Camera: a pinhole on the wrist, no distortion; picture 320 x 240 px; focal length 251.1 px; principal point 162.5 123.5 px. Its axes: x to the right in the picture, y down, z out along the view. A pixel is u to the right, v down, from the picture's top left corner.
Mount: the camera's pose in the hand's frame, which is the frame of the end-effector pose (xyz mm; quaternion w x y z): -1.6 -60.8 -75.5 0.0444 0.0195 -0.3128 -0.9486
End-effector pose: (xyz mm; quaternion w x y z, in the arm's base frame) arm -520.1 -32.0 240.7 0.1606 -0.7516 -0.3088 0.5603
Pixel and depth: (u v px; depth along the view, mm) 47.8 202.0 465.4
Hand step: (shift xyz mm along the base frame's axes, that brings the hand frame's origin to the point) -296.1 -7.8 -335.2
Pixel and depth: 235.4 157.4 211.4
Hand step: -107.7 -86.4 -1.2
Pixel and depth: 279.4 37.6 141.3
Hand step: -6.9 -94.0 24.0
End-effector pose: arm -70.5 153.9 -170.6 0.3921 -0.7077 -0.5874 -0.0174
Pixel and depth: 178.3 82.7 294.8
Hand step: 55.9 41.2 -192.8
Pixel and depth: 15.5 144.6 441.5
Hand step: 104.0 362.2 -203.3
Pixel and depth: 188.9 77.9 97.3
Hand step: 5.9 -20.4 -9.2
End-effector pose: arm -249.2 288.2 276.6 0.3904 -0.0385 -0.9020 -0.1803
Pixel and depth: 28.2 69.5 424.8
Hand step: -219.2 328.5 86.5
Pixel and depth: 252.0 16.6 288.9
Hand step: 75.9 223.8 -87.9
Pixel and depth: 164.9 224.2 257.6
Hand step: -122.2 77.6 -128.6
